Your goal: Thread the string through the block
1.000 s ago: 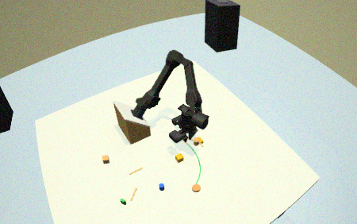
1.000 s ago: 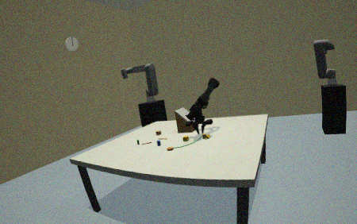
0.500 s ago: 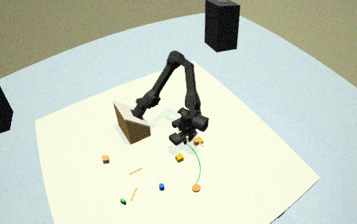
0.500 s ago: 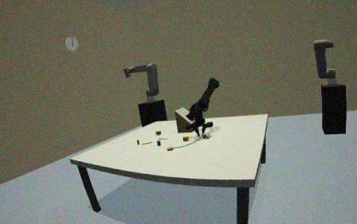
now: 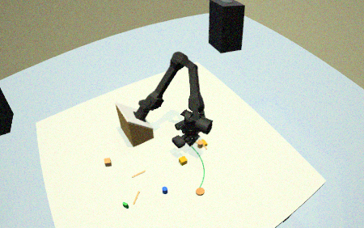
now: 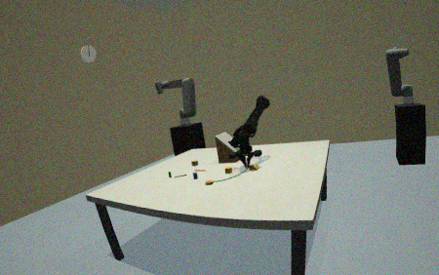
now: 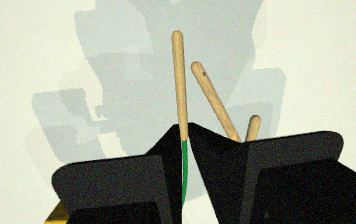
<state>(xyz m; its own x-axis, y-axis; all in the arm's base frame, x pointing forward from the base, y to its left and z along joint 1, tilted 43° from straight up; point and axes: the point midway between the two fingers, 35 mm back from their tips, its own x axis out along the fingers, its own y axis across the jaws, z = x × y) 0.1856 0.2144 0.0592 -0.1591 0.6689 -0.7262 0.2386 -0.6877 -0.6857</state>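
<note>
Now: the tan cylinder 2 cm ahead of my gripper tip, 4 cm to the left of it and 2 cm above it. The rest, counted from my gripper tip: thin wooden stick (1 cm behind); yellow block (9 cm ahead, 8 cm to the right, 1 cm above); round wooden button (28 cm ahead, 8 cm to the right, 1 cm above).
</note>
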